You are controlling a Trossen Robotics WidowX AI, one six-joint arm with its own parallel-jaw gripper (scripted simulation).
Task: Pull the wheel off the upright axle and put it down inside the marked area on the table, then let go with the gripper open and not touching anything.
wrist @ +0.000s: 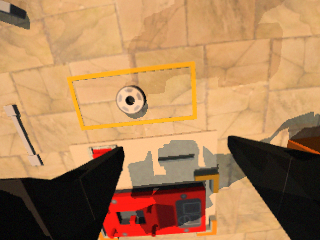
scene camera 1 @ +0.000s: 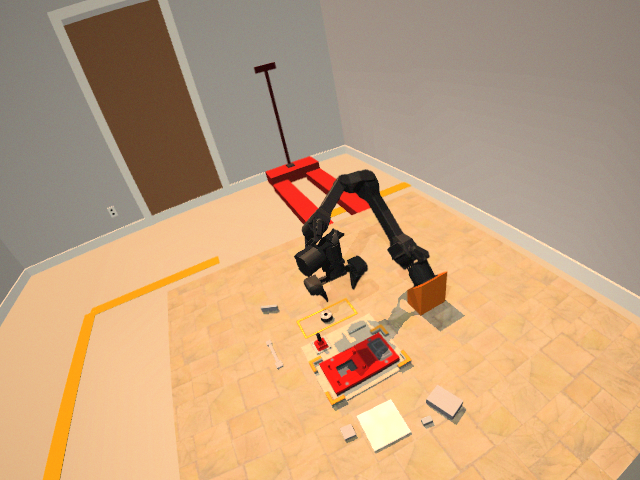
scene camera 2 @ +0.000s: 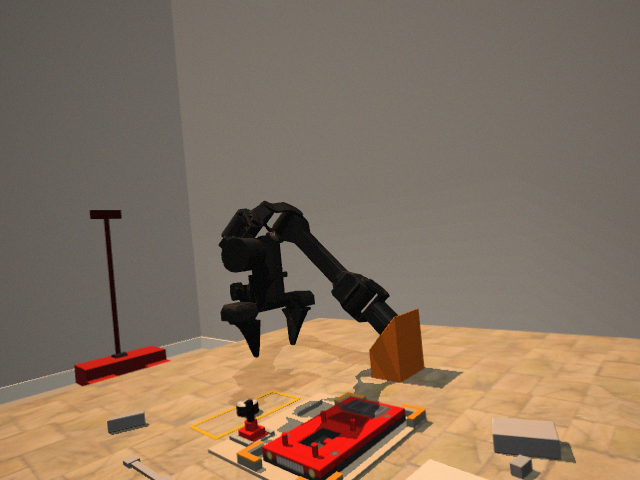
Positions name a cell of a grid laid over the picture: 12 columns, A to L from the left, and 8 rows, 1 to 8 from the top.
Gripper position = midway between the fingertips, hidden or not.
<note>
My gripper (scene camera 2: F6) is open and holds nothing. Further things: a cream square plate (scene camera 1: H8).
My gripper shows as well in the wrist view (wrist: G5) and in scene camera 1 (scene camera 1: G5). The wrist view does not show the cream square plate: it is out of frame.
</note>
